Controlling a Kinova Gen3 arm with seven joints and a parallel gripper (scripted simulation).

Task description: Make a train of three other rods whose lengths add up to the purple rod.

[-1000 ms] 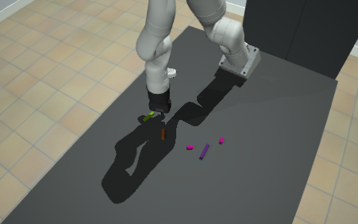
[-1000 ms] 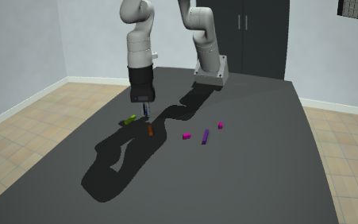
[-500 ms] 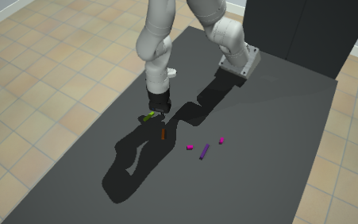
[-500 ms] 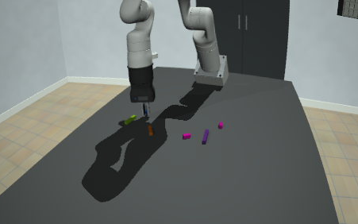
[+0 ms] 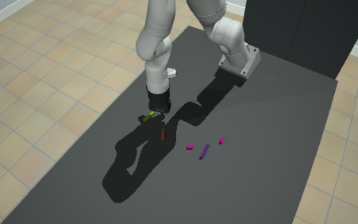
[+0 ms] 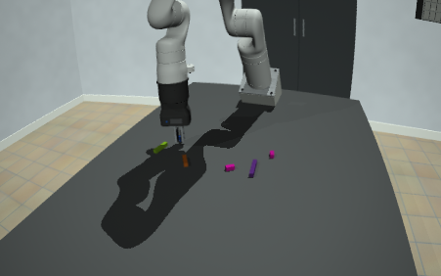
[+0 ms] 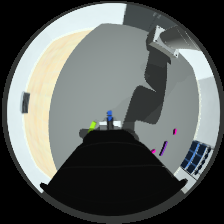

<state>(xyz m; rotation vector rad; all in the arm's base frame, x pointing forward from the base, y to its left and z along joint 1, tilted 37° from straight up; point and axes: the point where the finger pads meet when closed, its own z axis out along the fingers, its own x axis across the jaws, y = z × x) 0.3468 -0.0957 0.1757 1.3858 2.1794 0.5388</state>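
The lime rod lies 4 cm ahead of my hand, 4 cm to the right of it and 3 cm below it. The rest, counted from my hand: orange rod: 7 cm ahead, 6 cm to the left, 3 cm below; purple rod: 3 cm ahead, 22 cm to the left, 3 cm below.
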